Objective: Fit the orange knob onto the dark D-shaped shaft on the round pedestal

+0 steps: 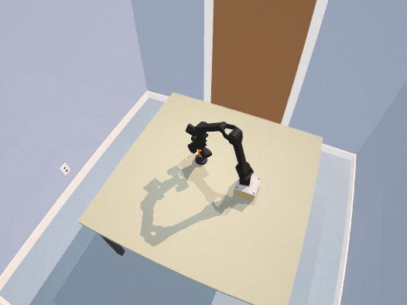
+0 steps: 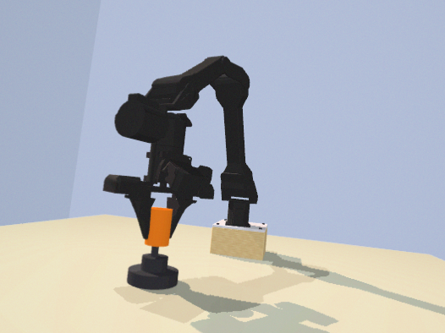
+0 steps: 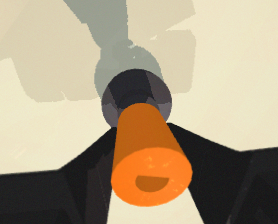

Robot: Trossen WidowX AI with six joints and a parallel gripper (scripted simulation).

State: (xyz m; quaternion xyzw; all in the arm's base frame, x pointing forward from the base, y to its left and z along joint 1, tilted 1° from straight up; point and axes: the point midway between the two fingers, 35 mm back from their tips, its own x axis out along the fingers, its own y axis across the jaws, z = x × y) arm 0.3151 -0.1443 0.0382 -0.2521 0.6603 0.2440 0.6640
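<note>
Now: the orange knob 20 mm above my gripper tip. The rest, counted from my gripper tip: dark round pedestal 40 mm below.
</note>
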